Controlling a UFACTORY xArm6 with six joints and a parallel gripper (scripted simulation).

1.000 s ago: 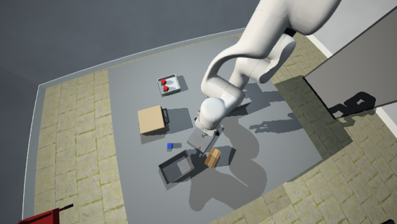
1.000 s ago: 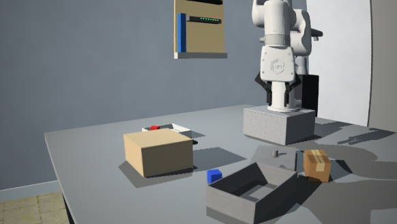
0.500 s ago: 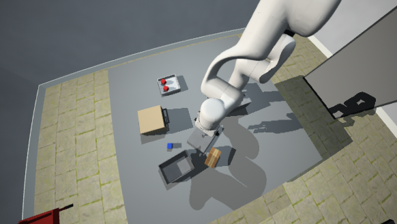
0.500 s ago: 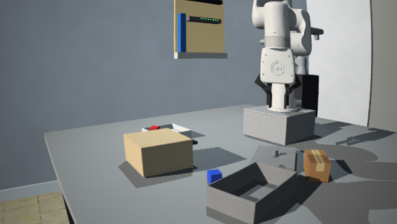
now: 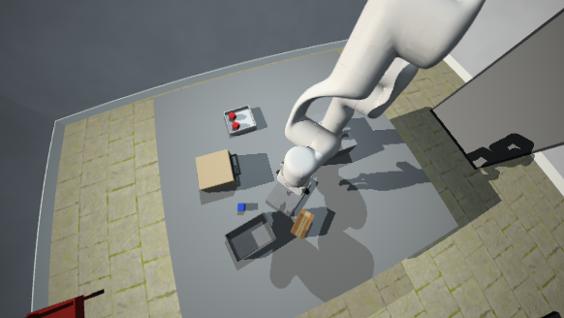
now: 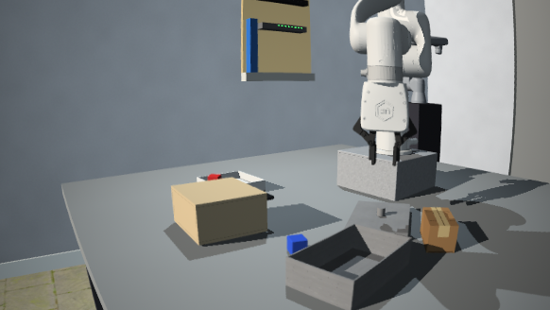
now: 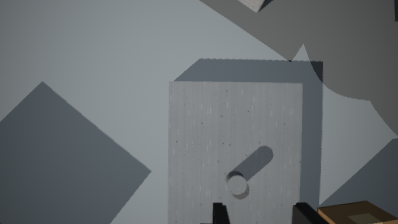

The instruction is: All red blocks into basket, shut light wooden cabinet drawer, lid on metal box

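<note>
Right now my hand is 140 mm above the knobbed lid. Also, from my hand: blue block (220 mm ahead, 40 mm to the left, 140 mm below); then green block (40 mm behind, 130 mm to the left, 140 mm below); then cardboard box (30 mm behind, 150 mm to the left, 110 mm below).
</note>
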